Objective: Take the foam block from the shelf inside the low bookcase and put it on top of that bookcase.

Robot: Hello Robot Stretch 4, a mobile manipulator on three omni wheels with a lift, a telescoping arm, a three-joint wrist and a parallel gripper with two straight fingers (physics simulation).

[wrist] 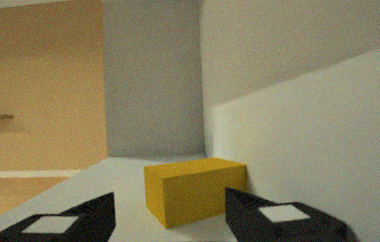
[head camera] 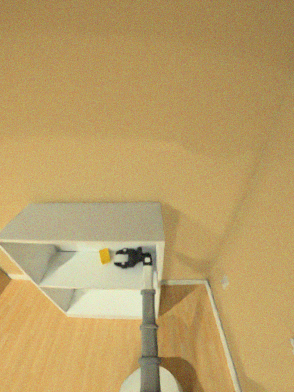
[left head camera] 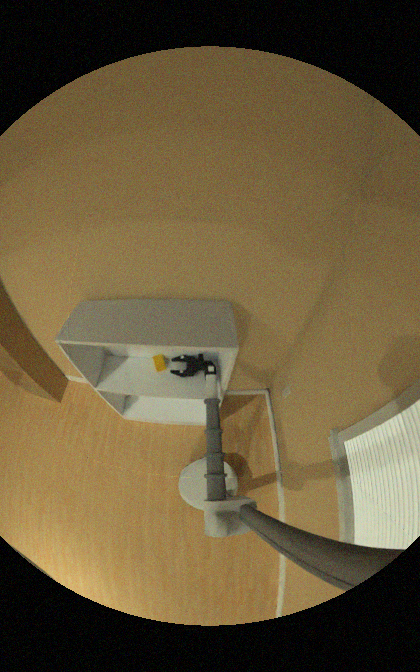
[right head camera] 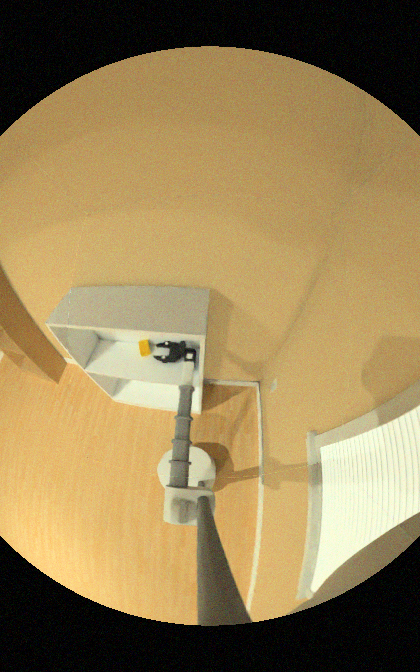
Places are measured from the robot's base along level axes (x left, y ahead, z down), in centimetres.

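Pixels of known places: gripper, between the fingertips: (wrist: 170, 207) (head camera: 114, 258).
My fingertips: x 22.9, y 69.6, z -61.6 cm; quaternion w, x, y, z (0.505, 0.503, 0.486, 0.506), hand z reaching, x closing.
Observation:
Ahead of a thing's pixels: the offset from my fingertips to its middle. "spot": to the spot under its first point.
A yellow foam block @(dx +7.6, dy +2.4, dz +0.9 cm) (head camera: 104, 256) (left head camera: 159, 363) (right head camera: 144, 348) (wrist: 195, 192) lies on the middle shelf inside the low bookcase (head camera: 95, 222) (left head camera: 155, 322) (right head camera: 135, 307), close to its back panel. My gripper (head camera: 116, 258) (left head camera: 172, 365) (right head camera: 156, 352) (wrist: 170, 207) is inside the same compartment, to the right of the block in the head views, pointing at it. It is open and empty. In the wrist view the block stands beyond the fingertips, mostly between them, slightly nearer the right finger, which hides its lower right corner. The block is turned at a slight angle.
The bookcase's right side panel @(spot: dx -29.9, dy -19.6, dz -7.4 cm) (head camera: 160, 280) is close beside my wrist, and the top board hangs over the compartment. In the wrist view the back panel (wrist: 300, 125) runs along the right and the far side panel (wrist: 155, 80) stands ahead. A wooden piece (left head camera: 30, 345) stands left of the bookcase.

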